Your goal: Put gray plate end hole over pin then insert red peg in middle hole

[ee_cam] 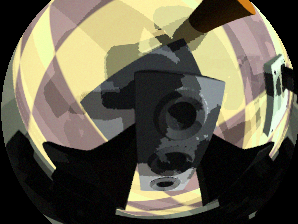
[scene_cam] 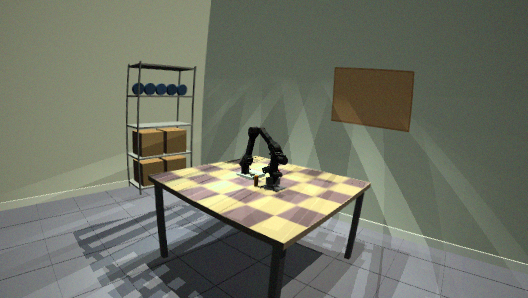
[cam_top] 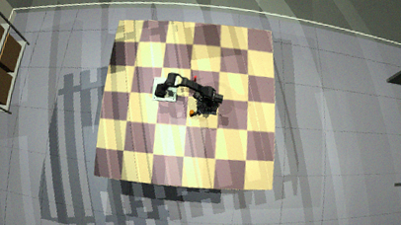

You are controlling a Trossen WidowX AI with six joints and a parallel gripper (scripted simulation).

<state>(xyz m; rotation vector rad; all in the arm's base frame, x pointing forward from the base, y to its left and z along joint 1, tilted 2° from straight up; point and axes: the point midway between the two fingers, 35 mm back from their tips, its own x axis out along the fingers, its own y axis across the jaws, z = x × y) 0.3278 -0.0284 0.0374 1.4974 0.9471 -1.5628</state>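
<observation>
My gripper tip is 1 cm short of the gray base, 1 cm to the right of it and 2 cm above it. Round my gripper tip: red peg (10 cm behind, 17 cm to the left, 1 cm above); then small orange cylinder (8 cm behind, 9 cm to the right, 1 cm above); then gray plate (3 cm above).
</observation>
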